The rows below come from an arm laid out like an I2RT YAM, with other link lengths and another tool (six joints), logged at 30 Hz.
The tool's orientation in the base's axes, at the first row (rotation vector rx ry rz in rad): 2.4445 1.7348 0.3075
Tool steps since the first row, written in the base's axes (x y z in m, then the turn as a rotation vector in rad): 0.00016 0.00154 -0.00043 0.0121 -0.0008 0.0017; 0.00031 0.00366 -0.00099 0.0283 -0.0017 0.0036; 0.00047 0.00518 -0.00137 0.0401 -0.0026 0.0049; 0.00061 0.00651 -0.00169 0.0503 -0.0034 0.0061; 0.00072 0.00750 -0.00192 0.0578 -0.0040 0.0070; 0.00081 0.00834 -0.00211 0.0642 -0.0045 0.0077
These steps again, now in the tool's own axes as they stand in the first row. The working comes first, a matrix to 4 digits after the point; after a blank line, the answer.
The tool's axes in the first row as the columns of a matrix, in the base's axes (used below as rounded here):
0.3191 0.9172 0.2386
0.9433 -0.3316 0.0132
0.0912 0.2209 -0.9710

0.00146 -0.00046 0.00048 0.0033 0.0117 0.0012; 0.00346 -0.00115 0.00108 0.0078 0.0273 0.0032; 0.00491 -0.00159 0.00151 0.0108 0.0387 0.0048; 0.00618 -0.00197 0.00187 0.0134 0.0486 0.0060; 0.00713 -0.00225 0.00214 0.0153 0.0559 0.0069; 0.00793 -0.00249 0.00235 0.0169 0.0621 0.0078
